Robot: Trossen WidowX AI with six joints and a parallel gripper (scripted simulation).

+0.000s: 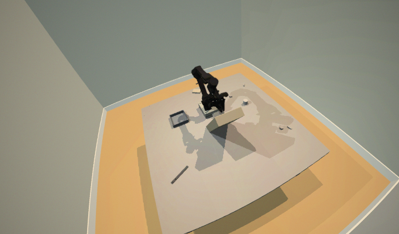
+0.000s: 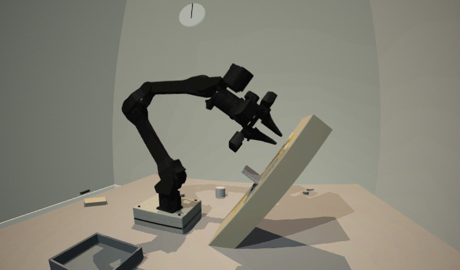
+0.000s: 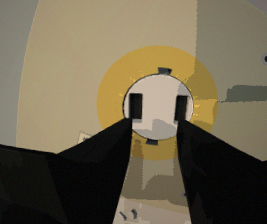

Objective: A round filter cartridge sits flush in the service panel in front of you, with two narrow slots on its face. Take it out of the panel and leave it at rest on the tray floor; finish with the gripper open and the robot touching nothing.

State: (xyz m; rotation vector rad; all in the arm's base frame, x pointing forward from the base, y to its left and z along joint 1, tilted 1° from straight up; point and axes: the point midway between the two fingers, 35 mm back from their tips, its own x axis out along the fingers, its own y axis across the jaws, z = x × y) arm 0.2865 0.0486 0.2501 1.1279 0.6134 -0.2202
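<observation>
The round grey filter cartridge is 30 mm below my gripper tip and 30 mm ahead of it. Round my gripper tip: tray 340 mm to the right, 320 mm behind, 270 mm below; then tan block 690 mm behind, 280 mm below, 90 mm to the right; then tan service panel 100 mm below, 10 mm behind.
</observation>
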